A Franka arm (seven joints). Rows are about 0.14 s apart.
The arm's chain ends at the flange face. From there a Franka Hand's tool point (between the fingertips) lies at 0.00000 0.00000 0.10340 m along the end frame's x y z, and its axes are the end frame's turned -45 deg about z.
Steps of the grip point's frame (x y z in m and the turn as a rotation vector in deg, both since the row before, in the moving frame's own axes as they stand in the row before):
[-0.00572, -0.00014, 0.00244, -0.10, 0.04, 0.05]
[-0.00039, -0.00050, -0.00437, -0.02, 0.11, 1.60]
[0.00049, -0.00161, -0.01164, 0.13, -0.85, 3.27]
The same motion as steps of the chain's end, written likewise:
[-0.00432, 0.00387, 0.00244, -0.04, 0.10, 0.05]
[-0.00080, 0.00003, -0.00437, 0.06, 0.09, 1.60]
[0.00048, -0.00237, -0.01163, -0.51, -0.69, 3.27]

